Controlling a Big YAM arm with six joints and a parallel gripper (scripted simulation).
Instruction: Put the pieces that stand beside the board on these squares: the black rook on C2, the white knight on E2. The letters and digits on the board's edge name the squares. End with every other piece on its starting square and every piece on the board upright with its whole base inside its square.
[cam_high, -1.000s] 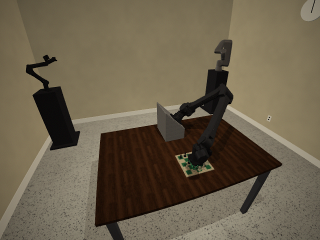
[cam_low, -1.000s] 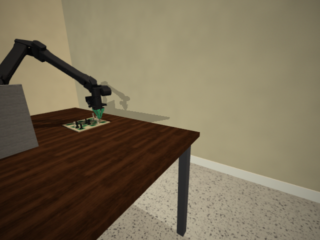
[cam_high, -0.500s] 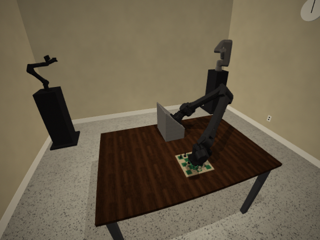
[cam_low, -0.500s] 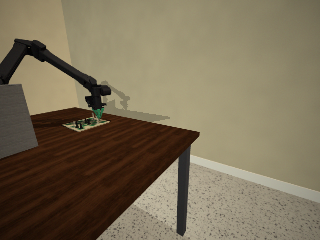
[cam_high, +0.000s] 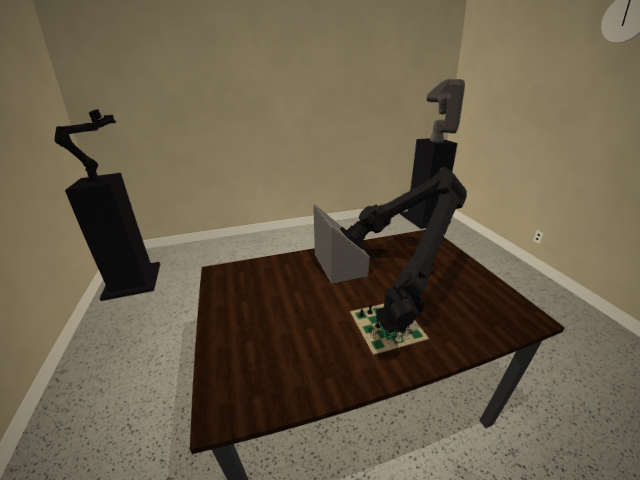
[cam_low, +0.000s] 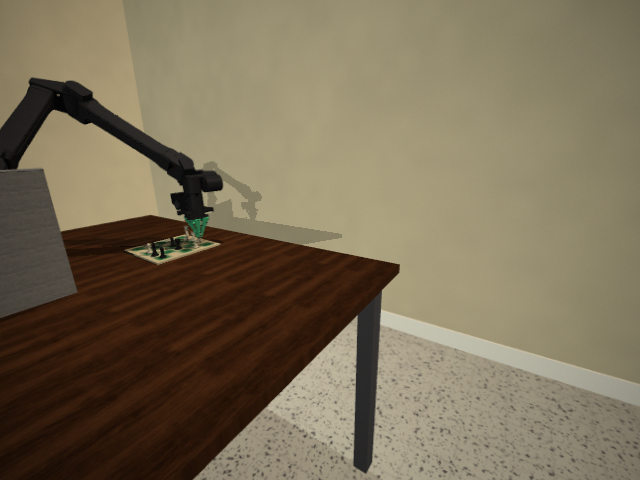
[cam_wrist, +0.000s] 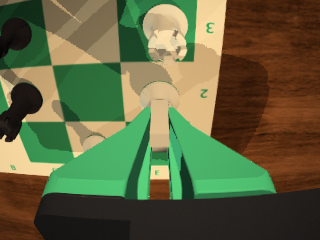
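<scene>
The white knight is 1 cm below my hand. Also, from my hand: black rook (8 cm behind, 1 cm to the left, 1 cm below); then green-and-cream chessboard (7 cm behind, 5 cm to the left, 3 cm below).
</scene>
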